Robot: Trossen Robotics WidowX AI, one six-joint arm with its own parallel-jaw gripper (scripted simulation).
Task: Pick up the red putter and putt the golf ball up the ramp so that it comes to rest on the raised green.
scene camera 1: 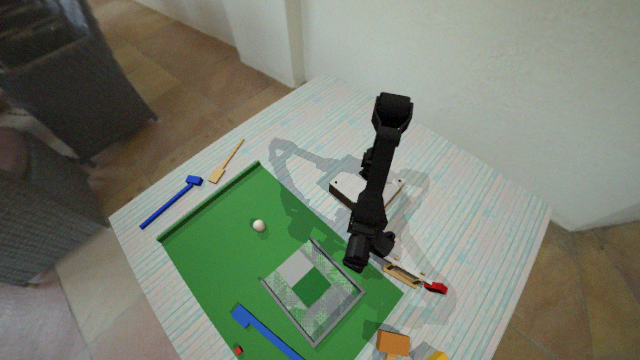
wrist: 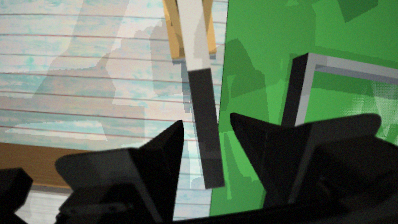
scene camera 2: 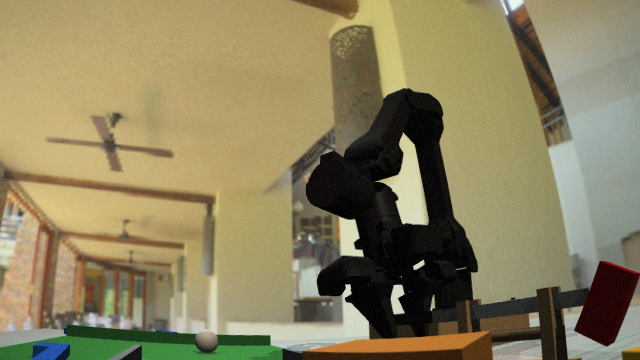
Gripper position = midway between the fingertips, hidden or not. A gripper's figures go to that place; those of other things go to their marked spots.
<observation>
My gripper (wrist: 206,120) is 11 cm from the lens. A green mat (wrist: 259,49): 16 cm from the lens.
</observation>
